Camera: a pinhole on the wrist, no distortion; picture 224 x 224 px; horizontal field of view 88.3 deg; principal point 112.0 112.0 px. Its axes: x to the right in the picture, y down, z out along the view. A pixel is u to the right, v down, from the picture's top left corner.
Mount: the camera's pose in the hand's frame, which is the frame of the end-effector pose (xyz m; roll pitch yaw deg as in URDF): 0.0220 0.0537 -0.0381 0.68 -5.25 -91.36
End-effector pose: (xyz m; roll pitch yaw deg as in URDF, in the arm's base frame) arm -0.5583 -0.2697 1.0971 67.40 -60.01 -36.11
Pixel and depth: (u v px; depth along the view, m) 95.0 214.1 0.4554
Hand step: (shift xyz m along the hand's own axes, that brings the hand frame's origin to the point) 0.4220 0.1532 0.4140
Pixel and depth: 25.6 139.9 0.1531
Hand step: 0.0602 0.1810 0.1043
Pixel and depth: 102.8 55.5 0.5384
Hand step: -0.2458 0.1518 0.4910
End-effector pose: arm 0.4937 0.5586 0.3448 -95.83 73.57 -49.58
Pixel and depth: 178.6 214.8 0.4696
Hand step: 0.4293 -0.1826 0.4592
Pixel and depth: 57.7 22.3 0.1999
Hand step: -0.1331 0.1692 0.1505
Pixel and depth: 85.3 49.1 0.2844
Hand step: -0.1342 0.1488 0.2372
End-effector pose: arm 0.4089 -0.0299 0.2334 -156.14 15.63 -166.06
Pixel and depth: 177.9 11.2 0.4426
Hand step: -0.3748 -0.1486 0.4212
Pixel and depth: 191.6 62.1 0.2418
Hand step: -0.0888 -0.0878 0.2167
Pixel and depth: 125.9 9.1 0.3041
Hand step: -0.2529 0.0513 0.2648
